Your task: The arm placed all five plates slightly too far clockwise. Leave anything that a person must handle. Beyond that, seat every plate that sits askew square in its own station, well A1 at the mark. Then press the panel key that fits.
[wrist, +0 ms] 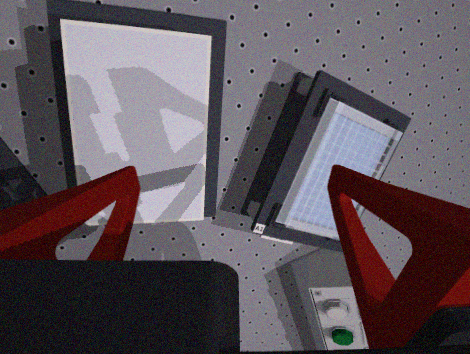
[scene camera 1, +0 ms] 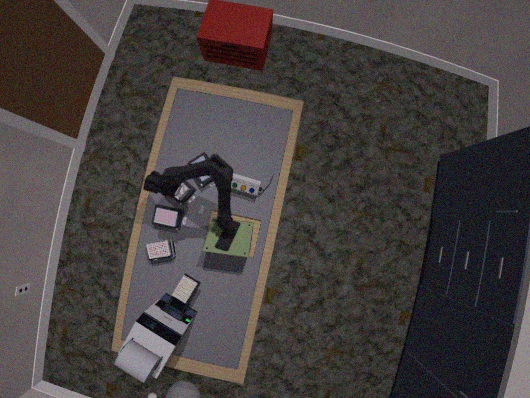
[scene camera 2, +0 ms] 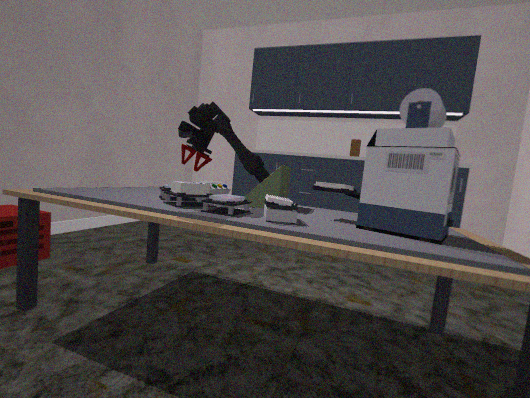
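Observation:
My gripper is open and empty, above the stations; its fingers are hidden in scene camera 1. In the wrist view, a tall white-topped plate covers much of its dark station at left. A blue plate lies in a dark station at right, with an A1 label at a corner; its fit is hard to judge. A pink plate, a red-dotted white plate and a cream plate by the instrument also show. The key panel has white, green, yellow and blue keys.
A green board stands by the arm's base. A large white instrument stands at one table end. A cable runs from the panel. A red cabinet stands beyond the other end.

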